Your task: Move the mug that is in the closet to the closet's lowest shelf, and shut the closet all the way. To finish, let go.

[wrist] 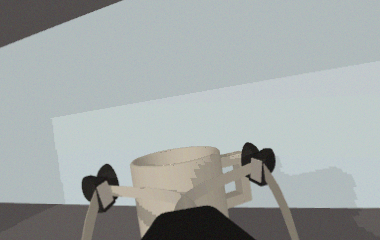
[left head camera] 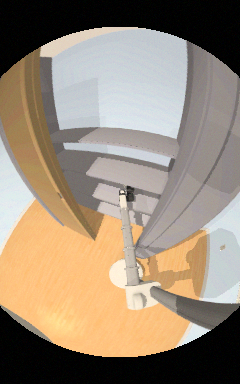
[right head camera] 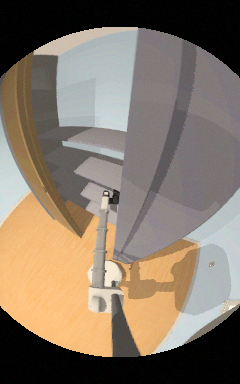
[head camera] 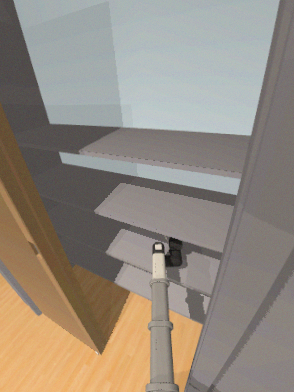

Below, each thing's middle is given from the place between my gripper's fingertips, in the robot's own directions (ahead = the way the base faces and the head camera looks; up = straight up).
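My hand from the white mug (wrist: 181, 169): 2 cm above, 3 cm past, 1 cm to the left.
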